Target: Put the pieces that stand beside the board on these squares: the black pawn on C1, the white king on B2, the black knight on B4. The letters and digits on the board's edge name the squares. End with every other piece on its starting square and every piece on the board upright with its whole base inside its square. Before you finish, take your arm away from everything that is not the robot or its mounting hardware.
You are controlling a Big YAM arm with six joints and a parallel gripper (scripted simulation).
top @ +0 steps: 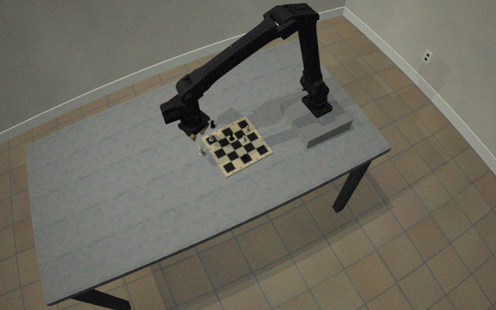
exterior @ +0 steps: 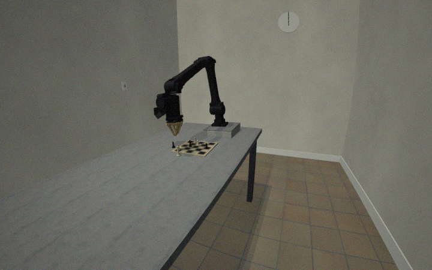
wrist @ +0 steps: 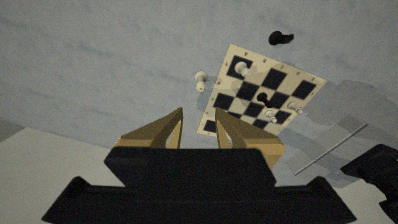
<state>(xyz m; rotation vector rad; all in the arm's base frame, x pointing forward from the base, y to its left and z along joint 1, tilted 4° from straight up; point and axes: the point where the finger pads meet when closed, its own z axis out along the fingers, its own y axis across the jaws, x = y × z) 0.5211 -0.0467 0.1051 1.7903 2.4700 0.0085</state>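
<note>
The white king is 10 cm below my hand. Round my hand: chessboard (14 cm behind, 3 cm to the left, 13 cm below); black pawn (14 cm behind, 11 cm to the left, 11 cm below); black chess piece (14 cm behind, 10 cm below).
</note>
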